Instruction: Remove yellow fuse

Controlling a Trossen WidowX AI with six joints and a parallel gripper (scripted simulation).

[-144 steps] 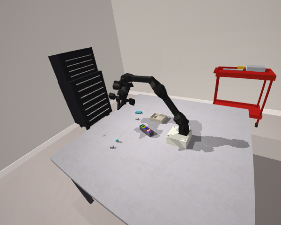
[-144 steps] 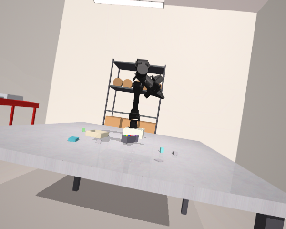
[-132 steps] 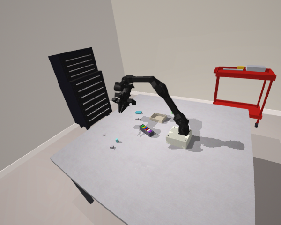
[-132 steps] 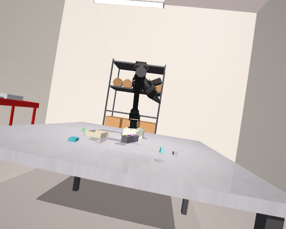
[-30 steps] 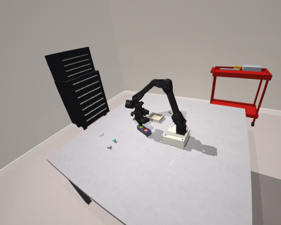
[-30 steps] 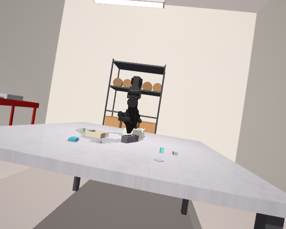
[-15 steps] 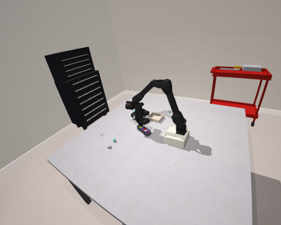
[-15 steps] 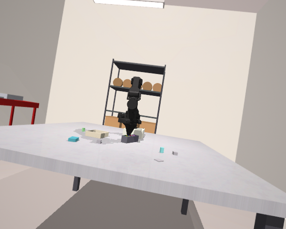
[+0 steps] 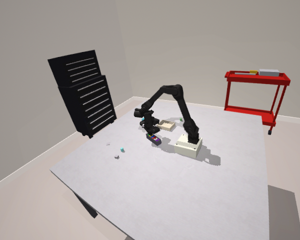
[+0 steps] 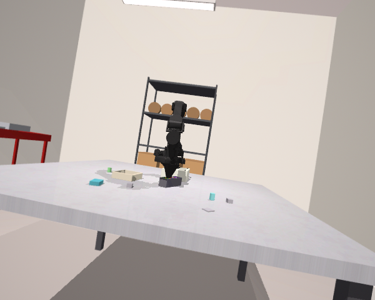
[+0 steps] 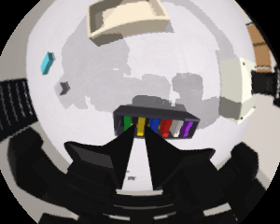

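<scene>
Right now my gripper tip is 1 cm above the yellow fuse. Also, from my gripper tip: beige tray 2 cm behind, 21 cm to the right, 4 cm below.
</scene>
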